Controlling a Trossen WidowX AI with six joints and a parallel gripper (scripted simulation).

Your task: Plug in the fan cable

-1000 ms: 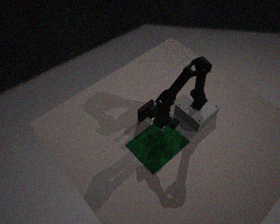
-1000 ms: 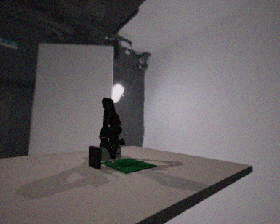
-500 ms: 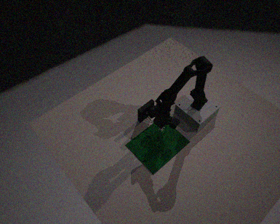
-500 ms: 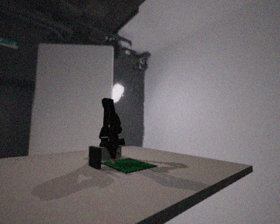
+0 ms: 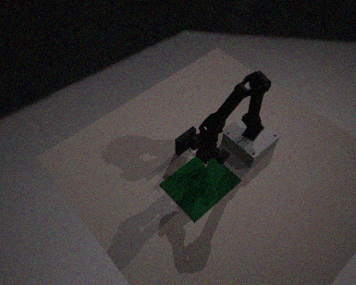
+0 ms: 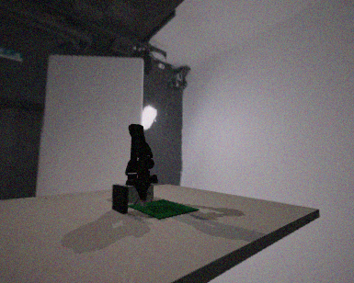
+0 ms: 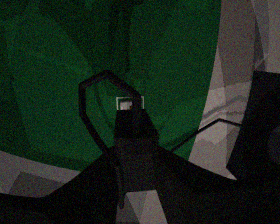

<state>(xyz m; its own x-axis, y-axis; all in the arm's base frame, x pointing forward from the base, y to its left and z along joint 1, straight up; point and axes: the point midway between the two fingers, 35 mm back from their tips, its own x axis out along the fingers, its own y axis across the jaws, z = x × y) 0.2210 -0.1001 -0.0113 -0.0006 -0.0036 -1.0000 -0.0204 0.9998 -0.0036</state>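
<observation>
Now: the four-pin fan header 1 cm ahead of my gripper tip and 4 cm below it. The rest, counted from my gripper tip: fan plug 1 cm ahead, 1 cm above; green board 11 cm ahead, 4 cm to the left, 6 cm below; black fan 13 cm to the right, 2 cm above.
</observation>
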